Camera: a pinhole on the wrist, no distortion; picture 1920 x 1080 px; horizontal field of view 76.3 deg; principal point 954.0 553.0 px. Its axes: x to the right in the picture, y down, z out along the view. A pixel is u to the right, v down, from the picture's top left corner.
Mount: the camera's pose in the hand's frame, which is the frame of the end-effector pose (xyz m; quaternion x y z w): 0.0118 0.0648 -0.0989 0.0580 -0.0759 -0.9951 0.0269
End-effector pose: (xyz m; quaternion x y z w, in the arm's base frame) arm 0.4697 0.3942 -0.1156 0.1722 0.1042 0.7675 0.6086
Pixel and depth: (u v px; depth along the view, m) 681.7 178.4 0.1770
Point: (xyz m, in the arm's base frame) 0.3599 0.3823 0.0076
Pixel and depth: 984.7 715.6 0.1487
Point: 0.4307 0.3673 -0.0463
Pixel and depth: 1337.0 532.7 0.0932
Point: 0.4008 0.3486 -0.1006
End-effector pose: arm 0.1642 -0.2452 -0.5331 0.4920 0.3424 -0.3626 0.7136
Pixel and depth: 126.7 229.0 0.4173
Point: 0.5427 -0.5330 -0.5271
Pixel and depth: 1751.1 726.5 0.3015
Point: 0.1258 -0.3649 -0.2733
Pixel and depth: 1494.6 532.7 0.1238
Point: 0.2073 -0.2296 -0.4429
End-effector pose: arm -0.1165 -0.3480 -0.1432 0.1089 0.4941 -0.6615 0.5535
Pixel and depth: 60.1 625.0 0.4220
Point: 0.0307 -0.7773 -0.2213
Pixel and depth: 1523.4 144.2 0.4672
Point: 0.3367 -0.3947 0.0468
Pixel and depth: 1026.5 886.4 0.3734
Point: 0.0302 -0.5323 0.0189
